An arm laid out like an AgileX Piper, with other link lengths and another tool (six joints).
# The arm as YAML. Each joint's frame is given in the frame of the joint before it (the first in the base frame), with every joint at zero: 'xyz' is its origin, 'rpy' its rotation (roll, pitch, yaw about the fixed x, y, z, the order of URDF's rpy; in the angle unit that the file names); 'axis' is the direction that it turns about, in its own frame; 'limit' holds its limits. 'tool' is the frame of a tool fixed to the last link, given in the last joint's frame.
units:
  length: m
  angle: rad
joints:
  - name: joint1
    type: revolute
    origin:
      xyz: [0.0, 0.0, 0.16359]
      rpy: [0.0, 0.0, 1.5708]
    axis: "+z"
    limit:
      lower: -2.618
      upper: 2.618
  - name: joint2
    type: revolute
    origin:
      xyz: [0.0, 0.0, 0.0]
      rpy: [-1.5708, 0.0, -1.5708]
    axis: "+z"
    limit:
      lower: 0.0
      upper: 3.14
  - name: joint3
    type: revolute
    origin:
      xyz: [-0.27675, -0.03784, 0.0]
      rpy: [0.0, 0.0, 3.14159]
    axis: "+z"
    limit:
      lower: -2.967
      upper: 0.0
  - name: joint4
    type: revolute
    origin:
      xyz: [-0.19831, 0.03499, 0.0]
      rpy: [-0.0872, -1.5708, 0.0]
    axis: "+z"
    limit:
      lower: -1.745
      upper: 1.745
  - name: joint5
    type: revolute
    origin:
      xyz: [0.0, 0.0, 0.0]
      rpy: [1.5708, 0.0, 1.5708]
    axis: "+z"
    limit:
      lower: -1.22
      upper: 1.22
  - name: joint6
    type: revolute
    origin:
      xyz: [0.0, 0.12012, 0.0]
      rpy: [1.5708, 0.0, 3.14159]
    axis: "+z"
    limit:
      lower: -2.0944
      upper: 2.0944
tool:
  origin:
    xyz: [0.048, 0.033, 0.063]
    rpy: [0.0, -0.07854, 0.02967]
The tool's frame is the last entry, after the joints.
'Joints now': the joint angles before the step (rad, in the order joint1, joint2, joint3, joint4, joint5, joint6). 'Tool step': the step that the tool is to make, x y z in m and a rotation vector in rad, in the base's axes. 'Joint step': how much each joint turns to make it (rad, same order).
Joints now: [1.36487, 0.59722, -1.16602, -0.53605, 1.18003, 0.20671]
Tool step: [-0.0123, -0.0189, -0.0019, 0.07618, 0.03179, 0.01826]
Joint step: [-0.00034, -0.09932, 0.01082, 0.04618, 0.02558, 0.00410]
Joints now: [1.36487, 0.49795, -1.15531, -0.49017, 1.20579, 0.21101]
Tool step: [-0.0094, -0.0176, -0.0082, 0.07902, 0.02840, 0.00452]
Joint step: [-0.00016, -0.11016, 0.04149, 0.02486, 0.01010, 0.02756]
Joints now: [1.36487, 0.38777, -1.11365, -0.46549, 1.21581, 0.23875]
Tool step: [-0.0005, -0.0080, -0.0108, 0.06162, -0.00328, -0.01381]
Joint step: [-0.00032, -0.08755, 0.07307, -0.01732, -0.03404, 0.03814]
